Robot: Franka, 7 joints.
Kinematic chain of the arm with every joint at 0, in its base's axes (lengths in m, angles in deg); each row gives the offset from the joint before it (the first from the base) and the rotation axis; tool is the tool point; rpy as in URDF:
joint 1: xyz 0 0 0.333 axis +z
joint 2: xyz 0 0 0 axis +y
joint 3: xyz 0 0 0.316 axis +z
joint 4: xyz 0.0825 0 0 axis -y
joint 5: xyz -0.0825 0 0.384 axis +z
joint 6: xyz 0 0 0 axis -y
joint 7: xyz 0.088 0 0 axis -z
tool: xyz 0 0 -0.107 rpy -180 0 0
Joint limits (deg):
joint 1: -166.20..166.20
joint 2: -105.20..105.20
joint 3: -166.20..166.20
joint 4: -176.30..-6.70
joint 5: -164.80..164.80
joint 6: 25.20..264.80
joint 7: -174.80..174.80
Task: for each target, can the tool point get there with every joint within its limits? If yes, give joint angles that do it. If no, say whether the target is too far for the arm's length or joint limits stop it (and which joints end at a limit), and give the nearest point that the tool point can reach.
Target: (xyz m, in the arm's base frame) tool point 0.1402 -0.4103 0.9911
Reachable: yes | joints -64.86 13.82 -23.85 -20.57 32.64 84.11 -141.76
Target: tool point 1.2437 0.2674 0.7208
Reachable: no: too far | nearest point 0.8023 0.1725 0.5832 | short by 0.472 m
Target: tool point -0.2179 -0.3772 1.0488
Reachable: yes | joints -64.64 3.42 -58.62 -47.88 77.39 145.73 105.56
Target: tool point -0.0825 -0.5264 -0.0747
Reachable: yes | joints -48.63 87.79 -39.17 -92.55 -45.29 108.61 42.99
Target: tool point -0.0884 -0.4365 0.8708
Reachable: yes | joints -1.61 -8.47 -71.91 -62.54 -74.88 58.34 -128.99
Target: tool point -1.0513 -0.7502 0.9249
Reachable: no: too far | nearest point -0.6348 -0.4530 0.6904 | short by 0.563 m
